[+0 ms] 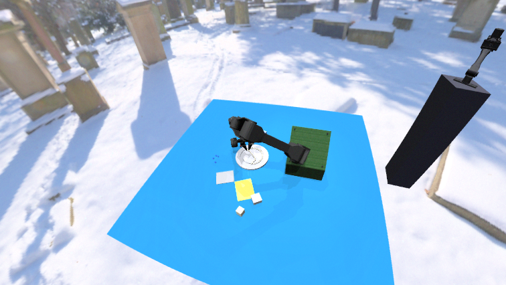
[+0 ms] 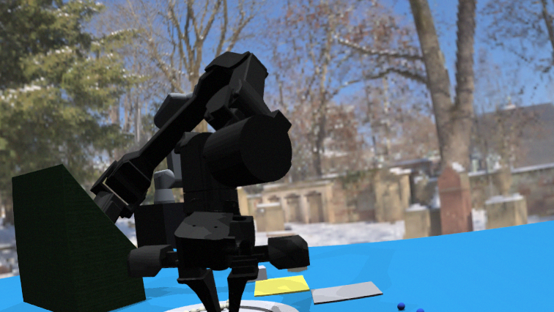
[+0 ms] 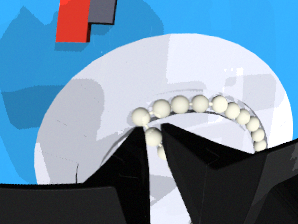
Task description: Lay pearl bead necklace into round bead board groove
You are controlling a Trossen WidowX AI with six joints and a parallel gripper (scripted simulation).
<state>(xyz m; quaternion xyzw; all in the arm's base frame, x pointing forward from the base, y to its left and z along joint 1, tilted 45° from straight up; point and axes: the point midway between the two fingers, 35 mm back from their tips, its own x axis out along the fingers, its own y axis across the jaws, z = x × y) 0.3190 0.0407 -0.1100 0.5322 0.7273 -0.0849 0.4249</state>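
Right now my gripper tip is 4 cm past the round white bead board, 3 cm to the right of it and 1 cm above it. Round my gripper tip: red object 7 cm ahead, 7 cm to the right, 1 cm below; grey tile 5 cm ahead, 22 cm to the left, 1 cm below; white strip 10 cm ahead, 24 cm to the right, 1 cm below.
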